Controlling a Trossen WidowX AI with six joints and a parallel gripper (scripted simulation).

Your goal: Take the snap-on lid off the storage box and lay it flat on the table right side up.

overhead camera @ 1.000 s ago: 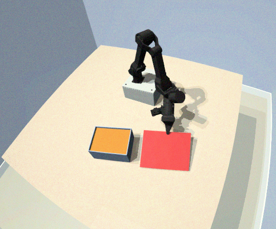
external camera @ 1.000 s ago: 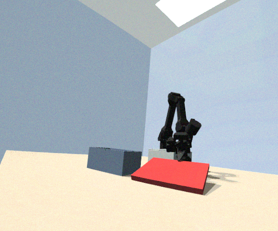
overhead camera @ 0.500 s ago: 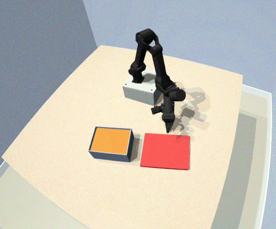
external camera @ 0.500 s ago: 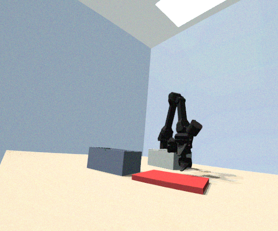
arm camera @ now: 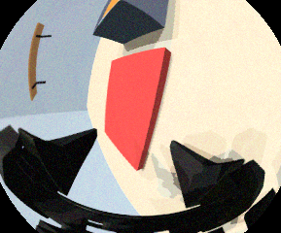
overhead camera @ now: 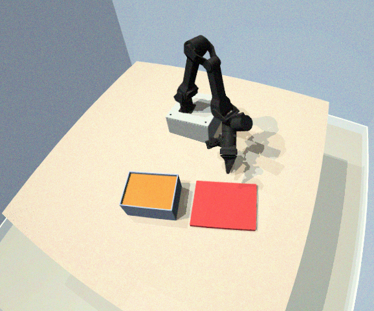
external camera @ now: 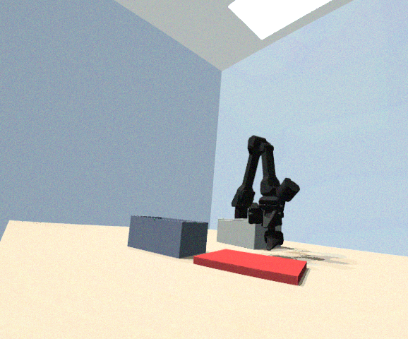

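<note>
Right now the red lid is 11 cm ahead of my gripper tip, 2 cm to the left of it and 5 cm below it. Also, from my gripper tip: storage box: 18 cm ahead, 25 cm to the right, 1 cm below.
</note>
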